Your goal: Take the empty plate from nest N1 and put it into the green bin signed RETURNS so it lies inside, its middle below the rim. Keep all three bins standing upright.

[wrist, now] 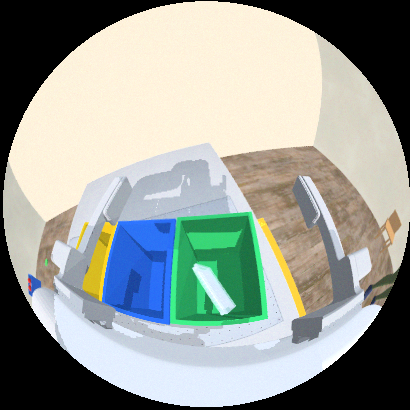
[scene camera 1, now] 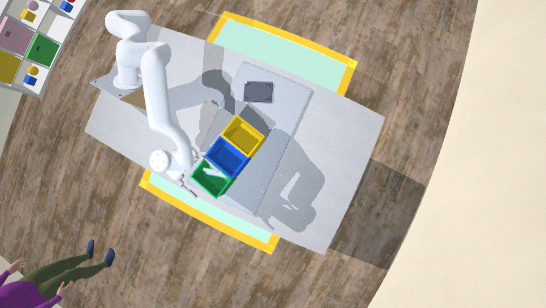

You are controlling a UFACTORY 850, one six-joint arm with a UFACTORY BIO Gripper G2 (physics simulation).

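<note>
The pale, clear plate (scene camera 1: 214, 171) (wrist: 214, 289) is inside the green bin (scene camera 1: 212, 187) (wrist: 220, 240), standing steeply on edge and slanted across it. In the wrist view it shows within the bin's walls and its middle looks below the rim. The green bin stands upright; its RETURNS sign cannot be read. My gripper (scene camera 1: 199, 176) (wrist: 212, 200) is wide open and empty, at the green bin's arm side in the scene view, apart from the plate. A dark flat nest (scene camera 1: 258, 92) at the board's far end holds no plate; its label cannot be read.
The blue bin (scene camera 1: 228, 158) (wrist: 135, 270) stands upright beside the green one, and the yellow bin (scene camera 1: 243, 137) (wrist: 97, 272) stands upright beyond it. All three are on the grey board (scene camera 1: 265, 175). A person (scene camera 1: 65, 272) stands on the floor at the lower left.
</note>
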